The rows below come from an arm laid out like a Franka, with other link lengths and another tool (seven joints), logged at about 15 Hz.
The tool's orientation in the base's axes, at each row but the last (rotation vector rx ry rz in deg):
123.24, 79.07, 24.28
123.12, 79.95, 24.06
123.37, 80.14, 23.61
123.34, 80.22, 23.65
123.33, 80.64, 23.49
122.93, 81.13, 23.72
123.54, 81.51, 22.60
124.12, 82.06, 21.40
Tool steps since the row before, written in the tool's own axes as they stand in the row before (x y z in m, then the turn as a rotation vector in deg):
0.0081, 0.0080, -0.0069, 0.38, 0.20, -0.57
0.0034, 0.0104, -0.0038, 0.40, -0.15, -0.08
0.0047, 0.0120, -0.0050, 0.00, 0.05, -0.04
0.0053, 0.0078, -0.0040, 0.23, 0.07, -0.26
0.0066, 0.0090, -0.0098, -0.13, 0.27, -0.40
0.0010, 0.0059, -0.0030, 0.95, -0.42, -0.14
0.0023, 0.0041, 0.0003, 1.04, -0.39, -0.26
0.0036, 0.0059, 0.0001, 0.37, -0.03, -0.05
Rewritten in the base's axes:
0.0056, 0.0066, 0.0101, 0.01, 0.43, 0.57
0.0071, 0.0008, 0.0091, 0.01, 0.43, -0.04
0.0083, 0.0018, 0.0109, 0.02, -0.01, 0.06
0.0059, 0.0034, 0.0076, 0.01, 0.26, 0.24
0.0044, 0.0058, 0.0130, -0.06, -0.10, 0.49
0.0033, -0.0001, 0.0058, -0.01, 1.04, -0.16
0.0042, 0.0007, 0.0020, -0.01, 1.14, -0.05
0.0061, 0.0014, 0.0030, 0.10, 0.36, 0.01

